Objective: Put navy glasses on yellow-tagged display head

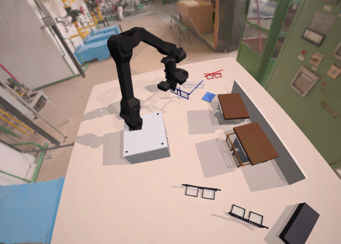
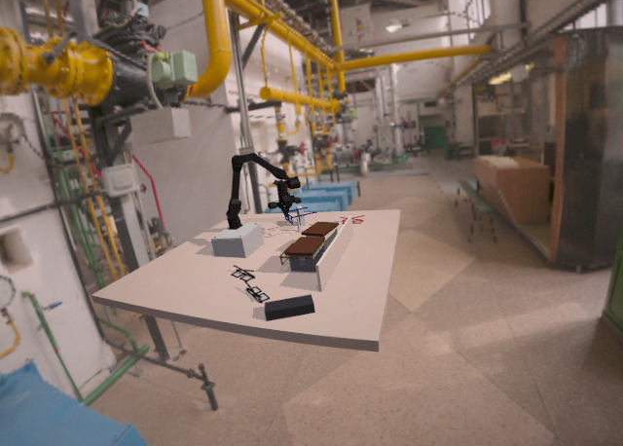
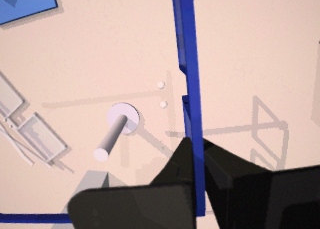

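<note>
The white peg stand lies 80 mm below my gripper tip, 60 mm to the left of it and 40 mm ahead of it. The rest, counted from my gripper tip: back panel 420 mm ahead, 260 mm to the right, 50 mm below; then blue card 220 mm ahead, 100 mm below, 20 mm to the left; then dark box 700 mm to the right, 410 mm ahead, 90 mm below.
</note>
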